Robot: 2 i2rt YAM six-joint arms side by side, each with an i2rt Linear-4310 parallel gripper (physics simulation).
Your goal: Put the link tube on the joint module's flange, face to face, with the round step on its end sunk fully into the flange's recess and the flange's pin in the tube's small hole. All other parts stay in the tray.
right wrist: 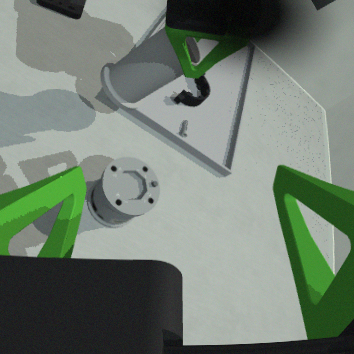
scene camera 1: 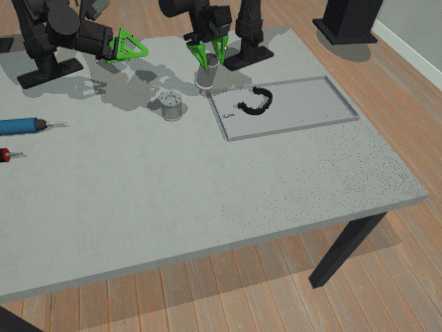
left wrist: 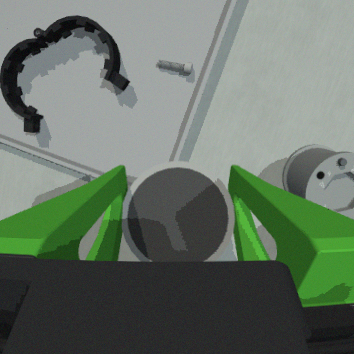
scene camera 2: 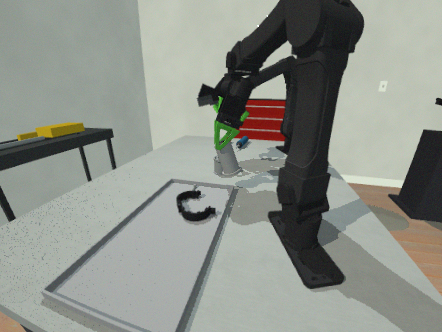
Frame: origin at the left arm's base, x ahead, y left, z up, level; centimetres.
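Seen in the pictures: left gripper, fingertip midpoint: (right wrist: pixel 190 58) (scene camera 1: pixel 213 67) (left wrist: pixel 177 175) (scene camera 2: pixel 217 147); right gripper, fingertip midpoint: (right wrist: pixel 178 176) (scene camera 1: pixel 142 54); left arm's base at its link origin: (scene camera 1: pixel 247 59) (scene camera 2: pixel 298 242); right arm's base at its link origin: (scene camera 1: pixel 51 74).
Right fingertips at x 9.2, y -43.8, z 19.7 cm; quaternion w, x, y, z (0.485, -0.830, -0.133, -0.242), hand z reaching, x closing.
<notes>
Pixels of each thing's middle, then the offset from my right fingertips to it.
- grey link tube at the middle of its body: (left wrist: pixel 180 213) (right wrist: pixel 148 67) (scene camera 1: pixel 207 72) (scene camera 2: pixel 227 158) dx +2.5, dy +17.9, dz -9.8 cm
- joint module at the middle of its body: (left wrist: pixel 327 182) (right wrist: pixel 122 193) (scene camera 1: pixel 171 106) (scene camera 2: pixel 221 164) dx +3.0, dy +5.3, dz -16.6 cm
- tray at the middle of its body: (right wrist: pixel 202 62) (scene camera 2: pixel 170 223) (scene camera 1: pixel 283 104) dx +17.9, dy +36.2, dz -18.9 cm
- black open clamp at the middle of its body: (left wrist: pixel 63 75) (right wrist: pixel 181 75) (scene camera 2: pixel 195 203) (scene camera 1: pixel 254 100) dx +12.4, dy +29.2, dz -18.2 cm
- small screw at the middle of its body: (left wrist: pixel 174 65) (right wrist: pixel 184 127) (scene camera 1: pixel 229 115) dx +13.1, dy +19.0, dz -18.9 cm
- blue-handled tool at the middle of its body: (scene camera 1: pixel 20 126) (scene camera 2: pixel 241 142) dx -12.6, dy -32.9, dz -17.8 cm
- red-ended tool at the middle of its body: (scene camera 1: pixel 2 155) dx -4.5, dy -39.2, dz -18.0 cm
The grey link tube (scene camera 1: pixel 205 79) (scene camera 2: pixel 229 161) (left wrist: pixel 175 215) (right wrist: pixel 145 72) is held slightly tilted, its wide-rimmed end down near the table by the tray's corner; any gap below is unclear. My left gripper (scene camera 1: pixel 213 65) (left wrist: pixel 177 175) is shut on the tube's upper part. The round step is hidden. The joint module (scene camera 1: pixel 171 108) (scene camera 2: pixel 217 166) (left wrist: pixel 312 172) (right wrist: pixel 131 187) stands beside the tube, apart from it, flange up; the right wrist view shows its recess, several holes and the pin. My right gripper (right wrist: pixel 178 176) is open and empty above the table, left of the module in scene camera 1.
The tray (scene camera 1: pixel 295 129) (scene camera 2: pixel 130 270) (left wrist: pixel 135 117) (right wrist: pixel 215 130) holds a black open clamp (scene camera 1: pixel 270 102) (scene camera 2: pixel 181 205) (left wrist: pixel 112 47) (right wrist: pixel 204 87) and a small screw (scene camera 1: pixel 228 115) (left wrist: pixel 174 66) (right wrist: pixel 183 128). A blue-handled tool (scene camera 1: pixel 17 126) (scene camera 2: pixel 242 142) and a red-ended tool (scene camera 1: pixel 5 155) lie at scene camera 1's left.
</notes>
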